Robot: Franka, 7 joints.
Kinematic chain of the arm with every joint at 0, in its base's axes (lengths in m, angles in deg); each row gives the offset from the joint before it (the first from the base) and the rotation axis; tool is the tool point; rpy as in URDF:
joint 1: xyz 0 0 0.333 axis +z
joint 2: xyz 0 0 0 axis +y
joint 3: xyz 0 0 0.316 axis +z
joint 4: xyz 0.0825 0 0 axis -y
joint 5: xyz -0.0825 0 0.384 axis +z
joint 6: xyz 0 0 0 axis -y
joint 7: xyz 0.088 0 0 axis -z
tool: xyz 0 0 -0.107 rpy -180 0 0
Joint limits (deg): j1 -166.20..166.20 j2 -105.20..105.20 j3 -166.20..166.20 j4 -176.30..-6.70 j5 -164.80..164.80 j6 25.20..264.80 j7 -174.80..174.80
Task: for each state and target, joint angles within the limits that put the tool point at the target. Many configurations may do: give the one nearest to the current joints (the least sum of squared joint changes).
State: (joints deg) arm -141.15 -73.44 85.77 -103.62 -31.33 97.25 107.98
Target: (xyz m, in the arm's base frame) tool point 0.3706 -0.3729 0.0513
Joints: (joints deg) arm -154.62 -93.70 122.28 -105.52 -26.78 104.64 107.98
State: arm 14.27 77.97 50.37 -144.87 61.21 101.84 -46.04
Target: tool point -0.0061 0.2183 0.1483
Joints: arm -6.74 59.50 36.73 -161.32 51.53 86.70 -46.04
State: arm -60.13 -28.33 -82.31 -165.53 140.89 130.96 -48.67
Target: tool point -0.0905 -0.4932 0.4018
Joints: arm -37.24 -17.36 -64.85 -139.23 141.54 124.33 -48.67
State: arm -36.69 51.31 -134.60 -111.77 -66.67 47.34 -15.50
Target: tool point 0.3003 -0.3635 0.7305
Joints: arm -16.87 88.59 -129.43 -84.14 -75.88 45.62 -15.50
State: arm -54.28 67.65 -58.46 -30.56 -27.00 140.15 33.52
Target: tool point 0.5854 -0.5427 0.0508
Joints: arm -25.79 91.65 -41.39 -38.66 -26.52 137.30 33.52
